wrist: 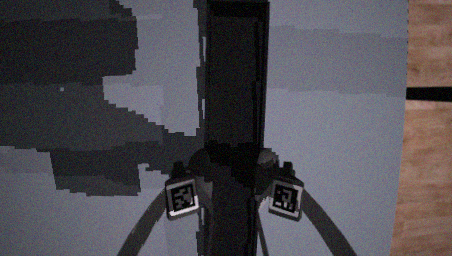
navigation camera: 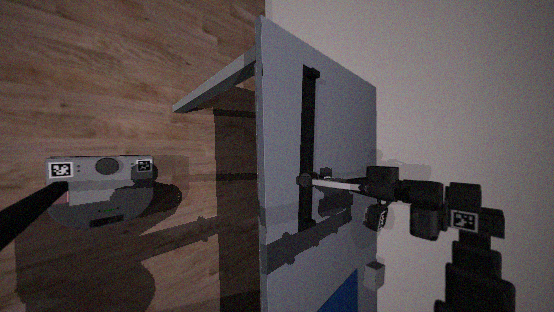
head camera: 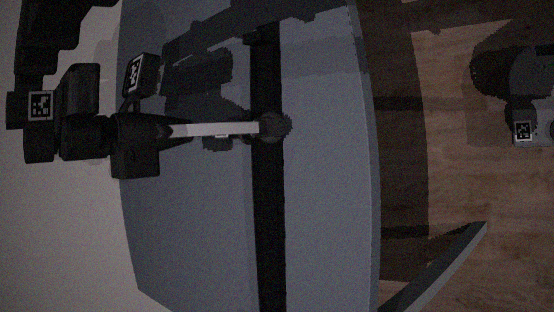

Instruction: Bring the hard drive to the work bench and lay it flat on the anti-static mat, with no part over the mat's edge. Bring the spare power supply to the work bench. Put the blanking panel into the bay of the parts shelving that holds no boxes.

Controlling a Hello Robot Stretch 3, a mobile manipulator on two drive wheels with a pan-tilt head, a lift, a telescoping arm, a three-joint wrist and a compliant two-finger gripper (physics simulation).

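Pixels of known places: gripper, between the fingertips: (navigation camera: 304,178) (head camera: 270,128); robot's base, origin of its link: (navigation camera: 107,165).
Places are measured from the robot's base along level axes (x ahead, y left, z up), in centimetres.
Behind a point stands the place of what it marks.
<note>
The blanking panel (head camera: 270,215) {x 9.4, y -43.0, z 91.7 cm} (navigation camera: 308,125) {x 13.6, y -44.0, z 91.7 cm} (wrist: 232,85), a long black strip with raised edges, lies on the grey bench top (head camera: 327,200) {x 7.1, y -33.4, z 91.4 cm} (navigation camera: 280,125) {x 12.6, y -32.5, z 91.4 cm} (wrist: 335,150). My gripper (head camera: 265,128) {x -2.1, y -42.1, z 91.4 cm} (navigation camera: 315,178) (wrist: 232,166) {x -2.1, y -42.1, z 91.4 cm} is over it, fingertips against its two long sides, shut on it near one end in the navigation view. The blue mat (navigation camera: 346,295) {x -51.8, y -68.1, z 91.6 cm} shows in part at the bottom of the navigation view. The hard drive, the spare power supply and the parts shelving cannot be made out in these views.
A small grey block (navigation camera: 374,275) {x -50.9, y -87.0, z 95.7 cm} stands at the bench's wall-side edge, beside the blue mat. The pale wall (head camera: 65,225) {x 17.4, y -107.2, z 110.6 cm} (navigation camera: 465,100) {x 25.8, y -107.2, z 123.4 cm} runs behind the bench. A grey slanted support (head camera: 445,265) {x 30.8, y -31.0, z 47.7 cm} (navigation camera: 215,82) {x 31.7, y -29.7, z 60.4 cm} reaches down beside the wooden floor (head camera: 465,190) {x 19.5, y -39.7, z 0.1 cm} (navigation camera: 125,75) {x 47.1, y -8.2, z 0.0 cm}. My base (navigation camera: 107,200) {x -14.6, y 0.4, z 16.0 cm} is on the floor in front.
</note>
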